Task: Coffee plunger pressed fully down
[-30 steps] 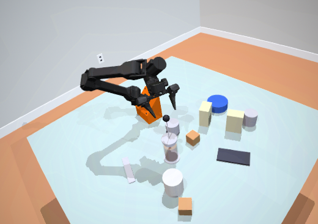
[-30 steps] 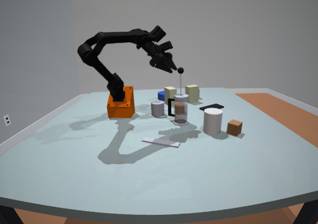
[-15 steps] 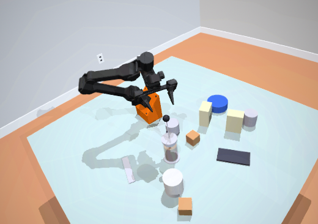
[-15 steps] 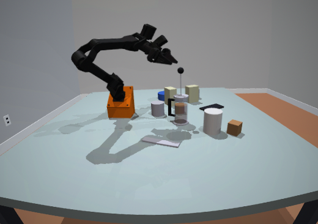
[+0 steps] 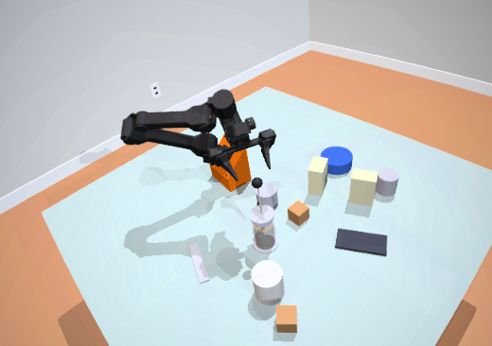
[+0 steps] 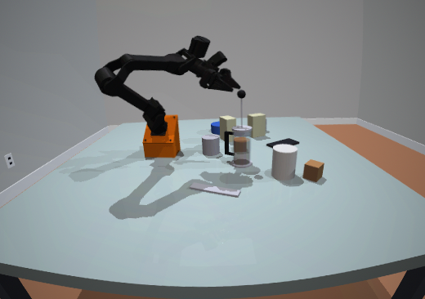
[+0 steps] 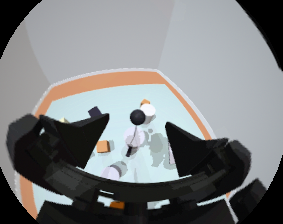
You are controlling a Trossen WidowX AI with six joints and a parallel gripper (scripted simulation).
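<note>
The glass coffee press lies 15 cm below my gripper tip. From my gripper tip the other things lie so: white cylinder: 16 cm ahead, 10 cm to the right, 22 cm below; then dark flat slab: 21 cm ahead, 21 cm to the left, 27 cm below; then pale strip: 6 cm behind, 20 cm to the right, 27 cm below.
</note>
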